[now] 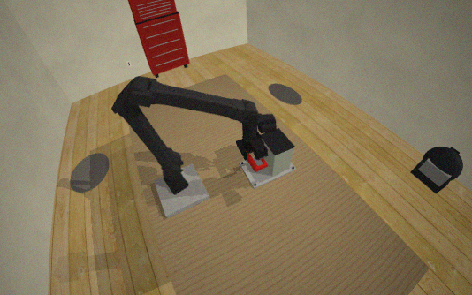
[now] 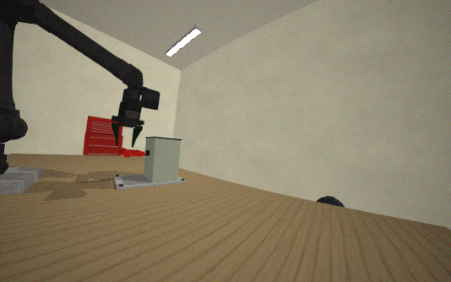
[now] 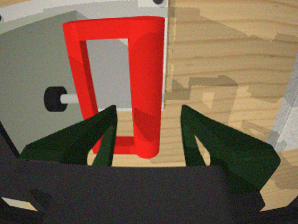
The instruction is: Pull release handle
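Now: hand 9 cm short of the grey baseplate, 3 cm to the left of it and 13 cm above it.
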